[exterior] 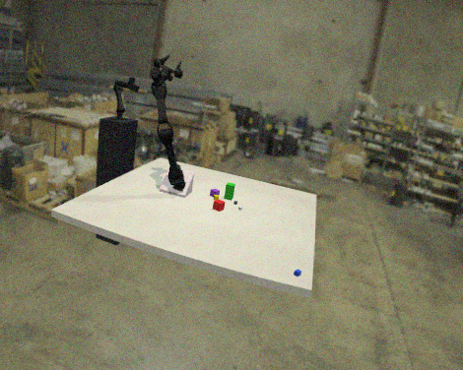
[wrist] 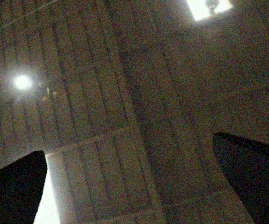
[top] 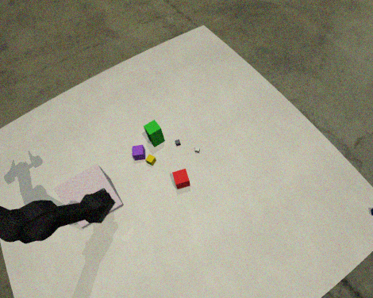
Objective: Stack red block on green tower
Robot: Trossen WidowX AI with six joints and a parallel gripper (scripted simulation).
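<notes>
The red block is 79 cm below my gripper tip, 45 cm ahead of it and 11 cm to the right of it. Also, from my gripper tip: purple cube: 79 cm below, 36 cm ahead, 7 cm to the left; then yellow cube: 80 cm below, 39 cm ahead, 2 cm to the left; then grey cube: 80 cm below, 51 cm ahead, 4 cm to the left.
</notes>
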